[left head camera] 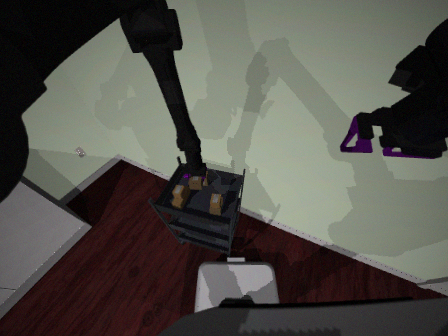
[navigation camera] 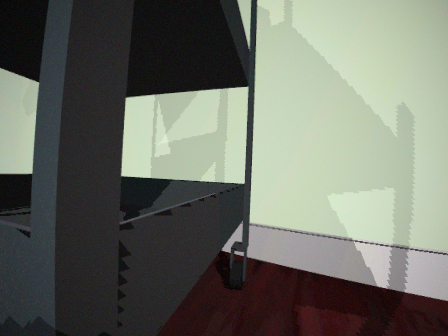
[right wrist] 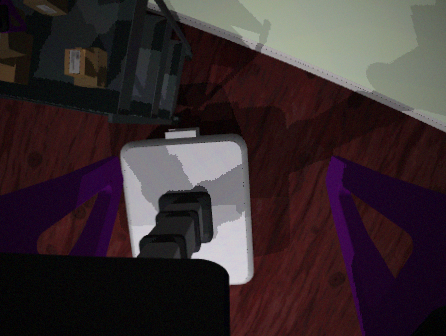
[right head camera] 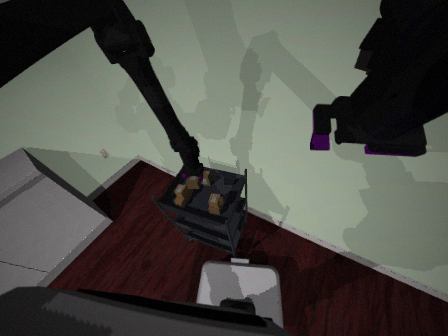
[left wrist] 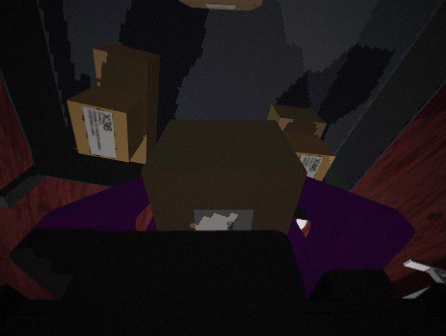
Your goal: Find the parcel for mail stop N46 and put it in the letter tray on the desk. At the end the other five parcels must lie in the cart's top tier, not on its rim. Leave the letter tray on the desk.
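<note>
My left gripper [left head camera: 195,175] [right head camera: 193,176] [left wrist: 222,168] is shut on a brown parcel [left head camera: 196,183] [right head camera: 193,183] [left wrist: 225,145], above the cart's top tier [left head camera: 200,200]. Its label is partly hidden and unreadable. Other parcels lie in the tier. One parcel [left wrist: 102,130] [left head camera: 180,196] has a label that looks like X36; another [left wrist: 314,155] seems to read X46, small. A parcel [left head camera: 216,204] [right head camera: 215,203] [right wrist: 85,65] lies nearer the front; its code is too small to read. My right gripper [left head camera: 378,150] [right head camera: 347,148] [right wrist: 224,167] is open and empty, away from the cart. The letter tray does not show.
A light-grey furniture block [left head camera: 35,245] [right head camera: 50,225] stands at the left. A white rounded slab [left head camera: 255,280] [right wrist: 215,165] is in front of the cart. A pale wall [left head camera: 300,190] [navigation camera: 325,150] rises behind. The cart's post [navigation camera: 92,150] stands close to the navigation camera.
</note>
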